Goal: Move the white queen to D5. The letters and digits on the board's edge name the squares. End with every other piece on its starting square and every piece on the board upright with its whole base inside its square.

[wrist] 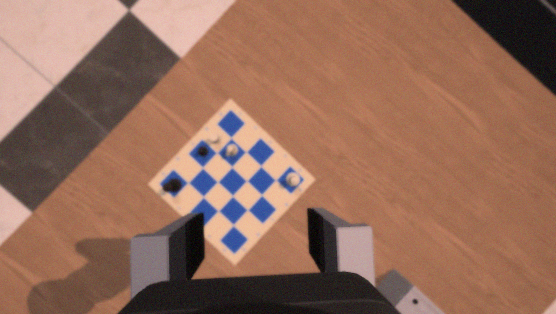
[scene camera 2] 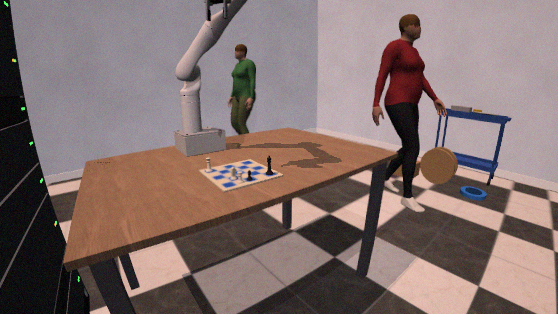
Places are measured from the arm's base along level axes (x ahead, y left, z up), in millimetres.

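Pixels of known places: gripper, fingertip midpoint: [wrist: 256, 232] [scene camera 2: 216, 19]; arm's base at its link origin: [scene camera 2: 192, 131].
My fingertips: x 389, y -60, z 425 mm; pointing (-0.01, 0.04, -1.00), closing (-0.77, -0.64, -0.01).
For each thing: its top centre in the pictures, then the offset to it from my fingertips. Level surfaces: height alone.
- slim white piece at its top centre: [wrist: 295, 181] [scene camera 2: 207, 156] dz -457, dx -47, dy -32 mm
- smaller white piece at its top centre: [wrist: 213, 137] [scene camera 2: 239, 172] dz -476, dx +113, dy -6 mm
- short black piece at its top centre: [wrist: 200, 150] [scene camera 2: 249, 170] dz -478, dx +117, dy +28 mm
- tall black piece at its top centre: [wrist: 165, 187] [scene camera 2: 269, 155] dz -446, dx +120, dy +109 mm
- wooden table at its surface level: dz -516 mm
The chessboard [scene camera 2: 276, 175] [wrist: 235, 258] has blue and cream squares; its edge letters are too small to read. A slim white piece [scene camera 2: 208, 164] [wrist: 293, 179], which looks like the queen, stands upright on a blue corner square. A white piece [scene camera 2: 233, 173] [wrist: 231, 150] and a smaller white piece [scene camera 2: 240, 176] [wrist: 214, 139] stand near a short black piece [scene camera 2: 249, 175] [wrist: 202, 150]. A tall black piece [scene camera 2: 269, 165] [wrist: 172, 185] stands on another blue corner square. My gripper [scene camera 2: 217, 12] [wrist: 256, 232] is open and empty, high above the table.
The board lies on a wooden table [scene camera 2: 150, 200] [wrist: 400, 150] in front of the arm's grey base [scene camera 2: 201, 141]. A person in green [scene camera 2: 243, 85] stands behind the table, and a person in red [scene camera 2: 406, 75] stands beyond its right end, near a blue cart [scene camera 2: 475, 117].
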